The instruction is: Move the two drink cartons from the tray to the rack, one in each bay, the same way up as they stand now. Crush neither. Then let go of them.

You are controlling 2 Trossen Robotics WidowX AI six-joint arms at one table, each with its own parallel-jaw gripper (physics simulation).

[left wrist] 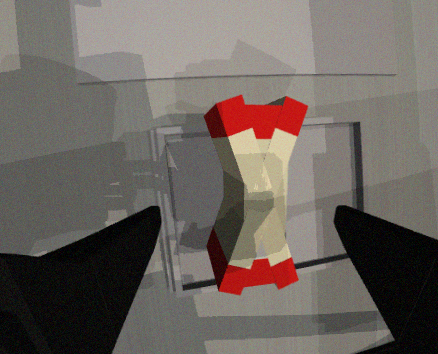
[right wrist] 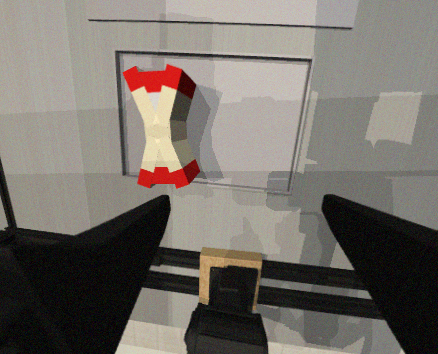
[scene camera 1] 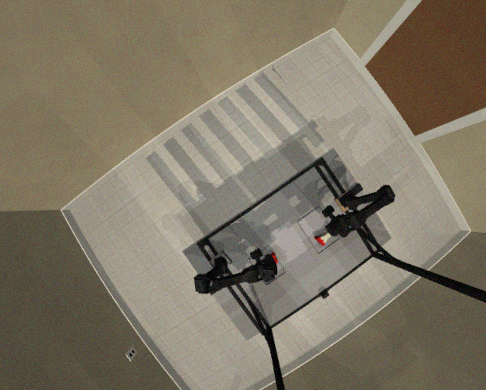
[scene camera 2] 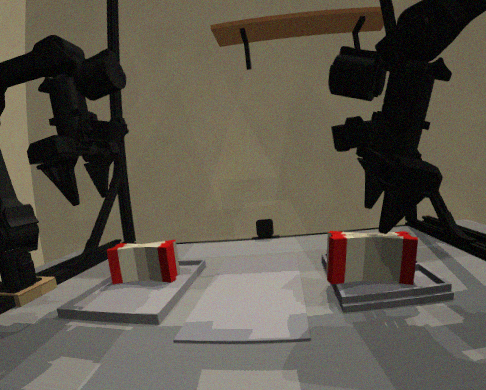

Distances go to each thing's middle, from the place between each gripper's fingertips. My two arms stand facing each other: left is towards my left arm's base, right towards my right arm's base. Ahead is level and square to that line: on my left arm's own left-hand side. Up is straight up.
Scene:
I see the grey mat [scene camera 2: 252, 300] 9 cm behind my right hand, 24 cm to the left of it and 17 cm below it. Round my right hand: grey tray [scene camera 1: 313, 224] 6 cm behind, 3 cm to the left, 16 cm below.
Right now my left hand is 19 cm to the left of the grey mat, 11 cm above it and 3 cm past it. The rest, counted from my left hand: grey tray (40 cm to the right, 10 cm below, 1 cm ahead).

